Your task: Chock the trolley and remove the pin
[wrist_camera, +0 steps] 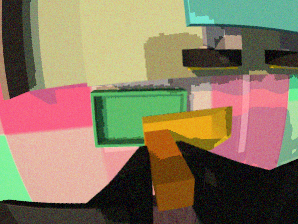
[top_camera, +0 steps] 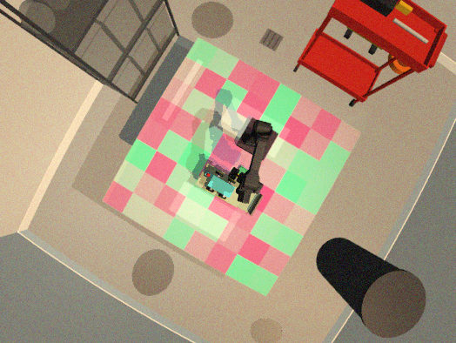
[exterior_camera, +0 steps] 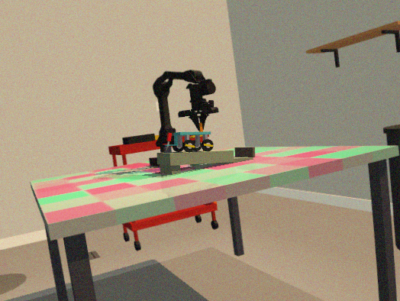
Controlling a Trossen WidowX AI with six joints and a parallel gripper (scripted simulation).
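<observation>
Right now my gripper tip is 19 cm to the left of the red-headed stop pin, 10 cm short of it and 3 cm above it. Round my gripper tip: olive ramp 11 cm below, 11 cm ahead, 9 cm to the right; then cyan trolley 11 cm ahead, 9 cm to the right, 4 cm below; then yellow chock 2 cm to the right, 1 cm below.
</observation>
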